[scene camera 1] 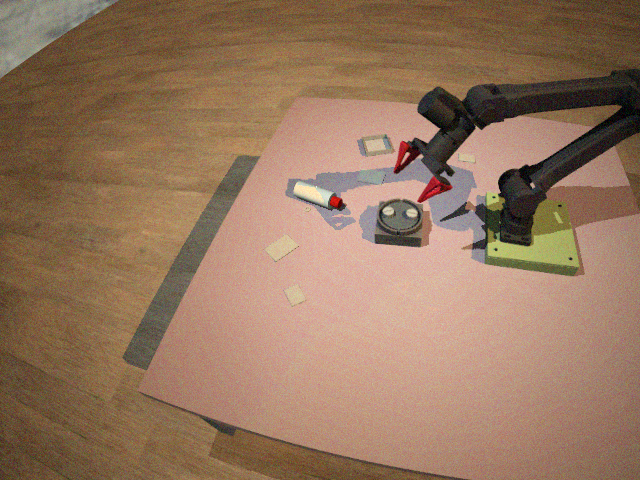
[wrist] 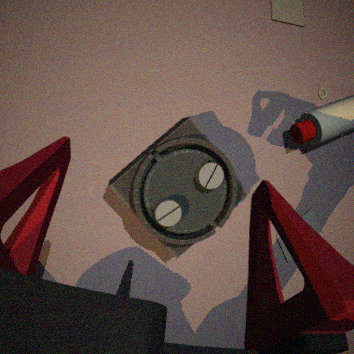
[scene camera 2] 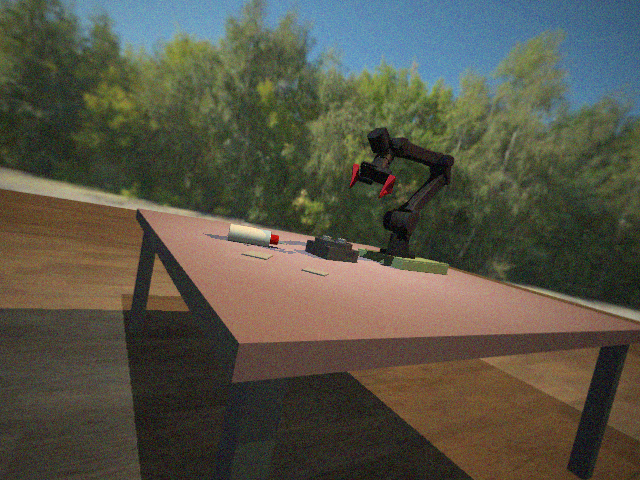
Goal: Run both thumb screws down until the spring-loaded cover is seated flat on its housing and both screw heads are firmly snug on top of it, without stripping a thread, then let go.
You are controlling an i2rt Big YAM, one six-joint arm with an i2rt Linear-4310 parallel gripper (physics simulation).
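Pixels of known places: gripper, fingertip midpoint: (scene camera 1: 406, 187) (wrist: 166, 167) (scene camera 2: 364, 192); arm's base at its link origin: (scene camera 1: 515, 228) (scene camera 2: 396, 255).
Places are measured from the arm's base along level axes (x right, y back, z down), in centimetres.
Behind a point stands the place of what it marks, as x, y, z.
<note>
The dark square housing (scene camera 1: 398, 239) @[-10.6, -31.3, 0.9] (scene camera 2: 336, 252) @[-11.0, -34.5, 0.8] (wrist: 124, 184) @[-9.0, -26.8, -0.5] stands on the pink table. The round dark cover (scene camera 1: 399, 222) @[-7.0, -31.8, -1.7] (wrist: 172, 182) @[-6.3, -31.4, -1.8] lies inside its raised ring. Two pale slotted screw heads show on the cover: one (scene camera 1: 388, 211) @[-5.0, -35.3, -3.1] (wrist: 211, 175) @[-4.8, -35.4, -3.2] nearer the tube, the other (scene camera 1: 412, 212) @[-3.8, -28.9, -3.1] (wrist: 168, 213) @[-4.0, -29.0, -3.1] nearer the arm's base. Both stand proud and cast shadows; whether the cover is seated is not clear. My red-fingered gripper (scene camera 1: 407, 186) @[-11.8, -29.6, -19.3] (scene camera 2: 366, 192) @[-11.8, -29.6, -19.3] (wrist: 166, 167) @[-11.8, -29.6, -19.3] is open and empty, high above the housing, with the fingers spread wide to either side of it in the wrist view.
A white tube (scene camera 1: 312, 194) @[-0.9, -58.8, -0.8] (scene camera 2: 249, 235) @[-1.5, -59.8, 0.8] (wrist: 337, 121) @[0.2, -56.3, -1.5] with a red cap lies beyond the housing, near a small ring. Flat cards (scene camera 1: 281, 248) @[-19.2, -62.0, 3.2] (scene camera 1: 294, 295) @[-32.6, -52.9, 3.1] and a small frame (scene camera 1: 362, 146) @[28.7, -51.2, 2.3] lie farther off. The arm's green base (scene camera 1: 537, 254) @[-8.2, 6.2, -0.5] (scene camera 2: 421, 265) @[-10.9, 2.6, 1.1] stands close beside the housing.
</note>
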